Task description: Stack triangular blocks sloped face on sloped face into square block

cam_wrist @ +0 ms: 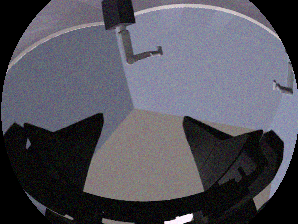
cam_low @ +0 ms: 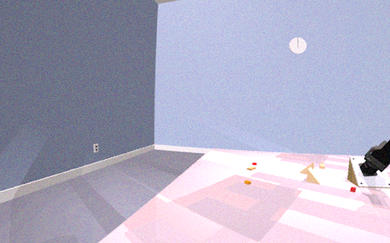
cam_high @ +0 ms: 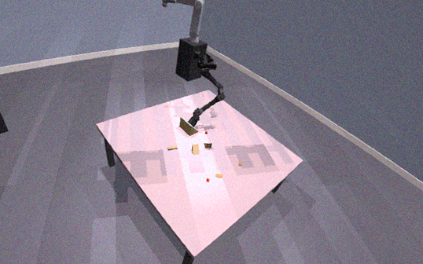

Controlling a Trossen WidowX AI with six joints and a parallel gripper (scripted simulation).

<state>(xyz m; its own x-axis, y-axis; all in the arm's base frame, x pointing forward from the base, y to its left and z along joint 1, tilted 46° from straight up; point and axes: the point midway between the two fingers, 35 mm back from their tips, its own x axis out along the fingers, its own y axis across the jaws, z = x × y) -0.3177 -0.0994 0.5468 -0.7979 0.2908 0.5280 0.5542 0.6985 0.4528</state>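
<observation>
The tan triangular block is 530 mm below my gripper tip, 520 mm ahead of it and 490 mm to the right of it. The rest, counted from my gripper tip: red cube (540 mm below, 430 mm ahead, 250 mm to the right); then orange bit (850 mm ahead, 540 mm below, 300 mm to the right).
</observation>
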